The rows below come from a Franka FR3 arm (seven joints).
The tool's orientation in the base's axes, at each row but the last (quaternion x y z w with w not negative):
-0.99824 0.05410 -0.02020 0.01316
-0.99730 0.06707 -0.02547 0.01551
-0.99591 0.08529 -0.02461 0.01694
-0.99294 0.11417 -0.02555 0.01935
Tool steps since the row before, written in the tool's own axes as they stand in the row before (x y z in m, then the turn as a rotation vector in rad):
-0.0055 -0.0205 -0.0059 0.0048 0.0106 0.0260
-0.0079 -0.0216 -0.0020 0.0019 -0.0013 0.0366
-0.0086 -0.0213 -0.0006 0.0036 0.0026 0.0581
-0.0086 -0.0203 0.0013 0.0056 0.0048 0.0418
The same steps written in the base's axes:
-0.0035 0.0208 0.0063 0.0047 -0.0104 -0.0261
-0.0051 0.0224 0.0024 0.0040 0.0020 -0.0364
-0.0049 0.0224 0.0010 0.0061 -0.0015 -0.0579
-0.0037 0.0218 -0.0008 0.0067 -0.0046 -0.0417

